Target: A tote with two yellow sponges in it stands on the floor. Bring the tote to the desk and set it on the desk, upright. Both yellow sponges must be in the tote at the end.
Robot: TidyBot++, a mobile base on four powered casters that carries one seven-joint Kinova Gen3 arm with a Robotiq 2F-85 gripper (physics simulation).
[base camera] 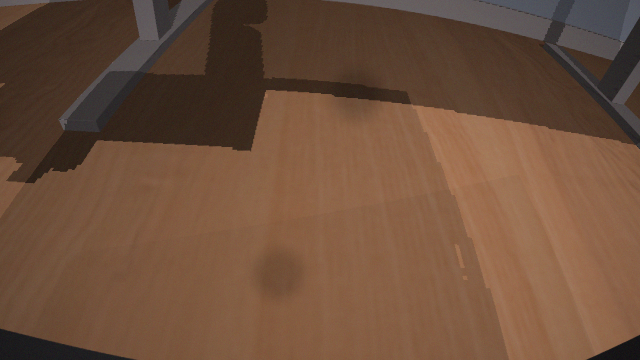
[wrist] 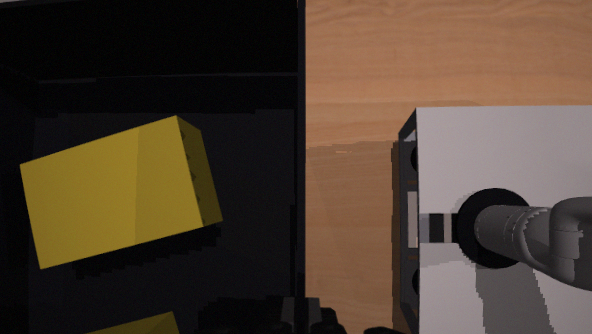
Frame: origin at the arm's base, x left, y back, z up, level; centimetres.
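Where they show: gripper, fingertip midpoint: [wrist: 301, 317]; arm's base at its link origin: [wrist: 497, 228].
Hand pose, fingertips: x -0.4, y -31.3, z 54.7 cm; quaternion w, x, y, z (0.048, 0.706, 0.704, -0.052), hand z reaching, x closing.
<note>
Each offset is from my fingertips to the centre of the thing. "*": to the spot under its first point. Level surfaces: height alone.
In the wrist view the black tote @[dz +0.3, dx +0.5, dy -9.9 cm] [wrist: 301, 150] fills the left side, seen from above. One yellow sponge @[dz -2.0, dx -5.9, dy -11.2 cm] [wrist: 110, 192] lies tilted in plan on its floor, and part of a second yellow sponge @[* dz -2.4, dx +2.1, dy -10.0 cm] [wrist: 145, 325] shows at the bottom edge. My gripper [wrist: 301, 317] is shut on the tote's near side wall, with the rim running up between the fingertips. The tote hangs above the floor and looks about level. The tote does not show in the base camera view. Of the desk, a left leg with its foot [base camera: 122, 65] and a right leg with its foot [base camera: 595, 80] show there; the desk top is out of view.
My white base [wrist: 500, 150] with the arm mount is right of the tote, across a strip of wooden floor @[dz -94.3 cm] [wrist: 350, 75]. A pale wall base [base camera: 450, 20] runs behind the desk legs. Dark shadows lie on the floor around the left foot.
</note>
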